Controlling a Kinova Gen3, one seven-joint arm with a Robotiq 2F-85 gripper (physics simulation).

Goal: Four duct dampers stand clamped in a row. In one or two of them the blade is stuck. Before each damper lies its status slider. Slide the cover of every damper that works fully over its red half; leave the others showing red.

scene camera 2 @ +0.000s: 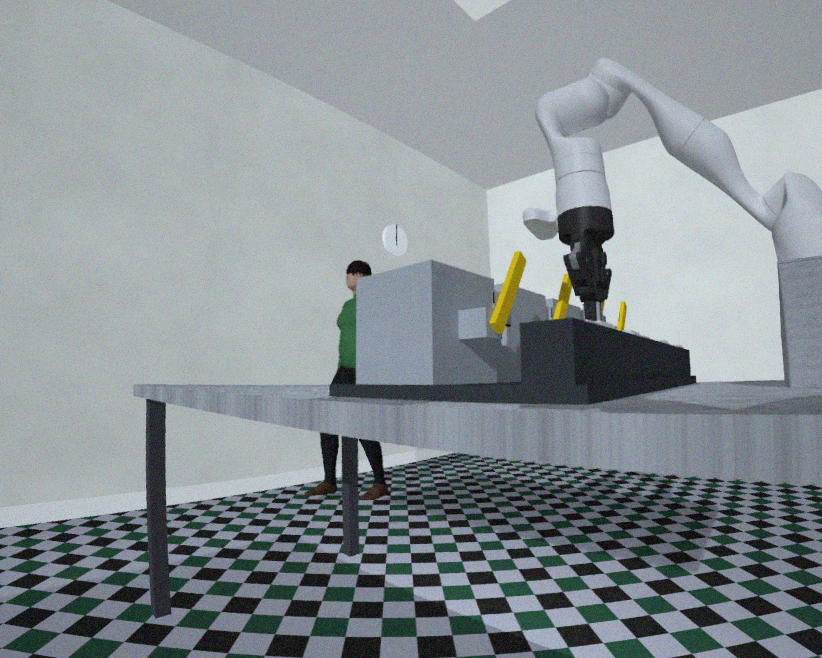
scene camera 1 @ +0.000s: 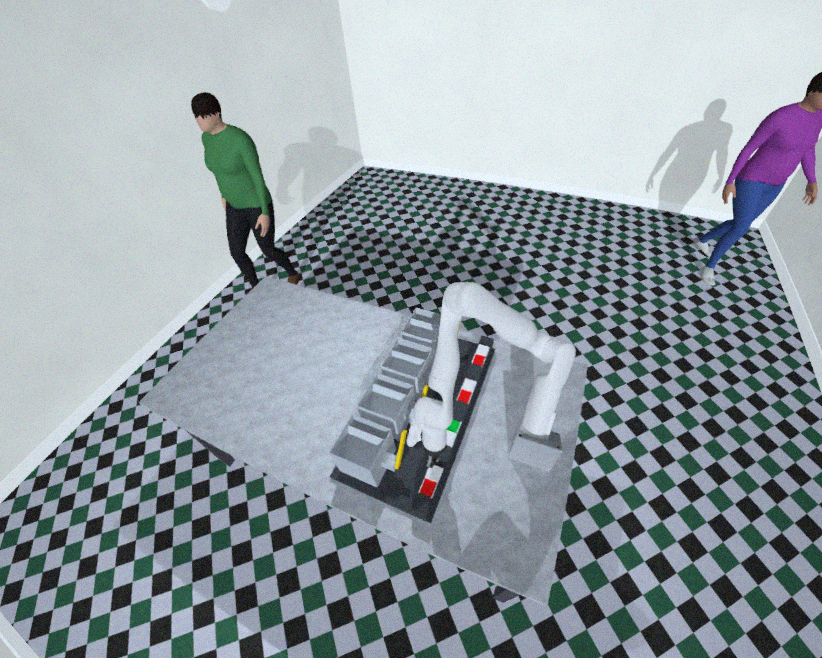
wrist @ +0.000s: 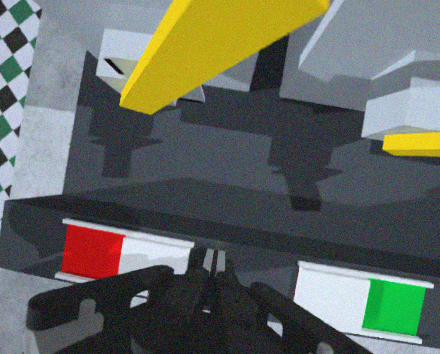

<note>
I see my gripper (scene camera 2: 594, 331), a yellow lever (scene camera 2: 500, 315), a white cover (wrist: 340, 300) and a white cover (wrist: 137, 253).
My gripper is seen too in the wrist view (wrist: 214, 262).
</note>
